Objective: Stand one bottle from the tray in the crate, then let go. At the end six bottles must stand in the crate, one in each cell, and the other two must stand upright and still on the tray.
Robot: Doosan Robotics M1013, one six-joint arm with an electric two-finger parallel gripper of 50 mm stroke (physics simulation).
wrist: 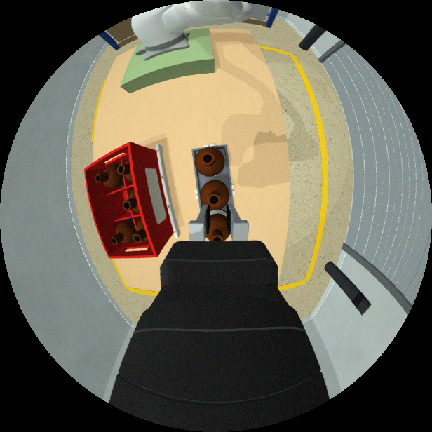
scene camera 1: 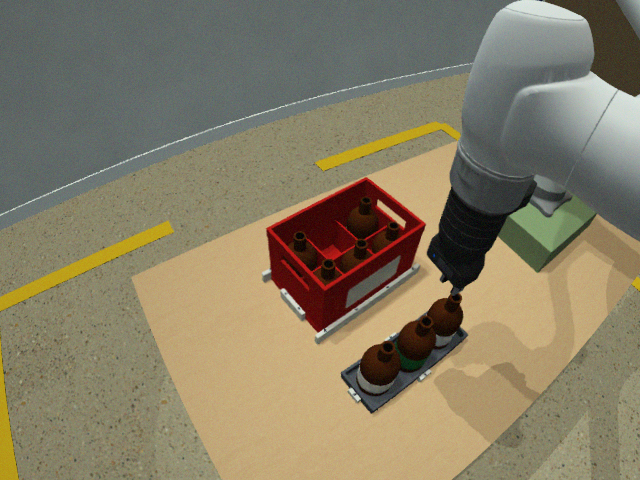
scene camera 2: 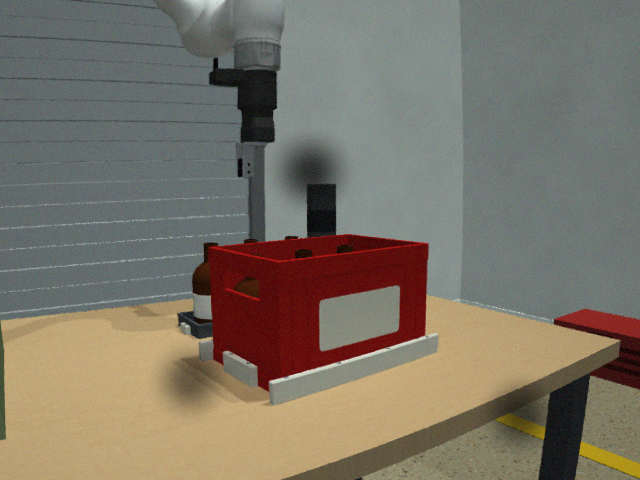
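Pixels of known places: gripper, fingertip midpoint: (scene camera 1: 451, 285) (scene camera 2: 245, 176); arm's base at its link origin: (scene camera 1: 537, 190).
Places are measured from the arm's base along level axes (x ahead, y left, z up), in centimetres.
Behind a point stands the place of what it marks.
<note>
The red crate (scene camera 1: 333, 304) @[z 2.5, x 75.6, y -2.8 cm] (scene camera 2: 299, 310) @[z 3.5, x 55.3, y -22.5 cm] (wrist: 152, 240) holds five brown bottles upright, among them one bottle (scene camera 1: 362, 221) @[z 4.4, x 58.3, y -15.9 cm] at the back right; its back middle cell shows bare floor. The dark tray (scene camera 1: 372, 404) @[z -7.1, x 79.0, y 16.1 cm] (scene camera 2: 193, 326) @[z -5.9, x 53.0, y 9.3 cm] (wrist: 226, 172) bears three upright brown bottles: a white-label one (scene camera 1: 378, 369) @[z 4.1, x 77.7, y 13.4 cm] at the front left, a green-label one (scene camera 1: 415, 346) @[z 3.7, x 69.1, y 13.8 cm] in the middle and a white-label one (scene camera 1: 445, 316) @[z 4.4, x 60.2, y 12.8 cm] at the back right. My gripper (scene camera 1: 448, 286) @[z 20.3, x 66.1, y 13.2 cm] (scene camera 2: 244, 174) @[z 20.3, x 66.1, y 13.2 cm] (wrist: 217, 213) is partly open and empty, above the bottle tops over the tray. The crate hides parts of the tray in scene camera 2.
White strips (scene camera 1: 361, 304) (scene camera 2: 356, 367) lie along the crate's base, and small white blocks (scene camera 1: 424, 374) sit at the tray's edges. The green block (scene camera 1: 547, 232) @[z 0.8, x 14.5, y 12.0 cm] (wrist: 170, 72) under the arm's base stands on the wooden table (scene camera 1: 258, 403) @[z -7.6, x 97.3, y 3.4 cm] (scene camera 2: 129, 413) @[z -7.6, x 34.2, y -17.2 cm].
</note>
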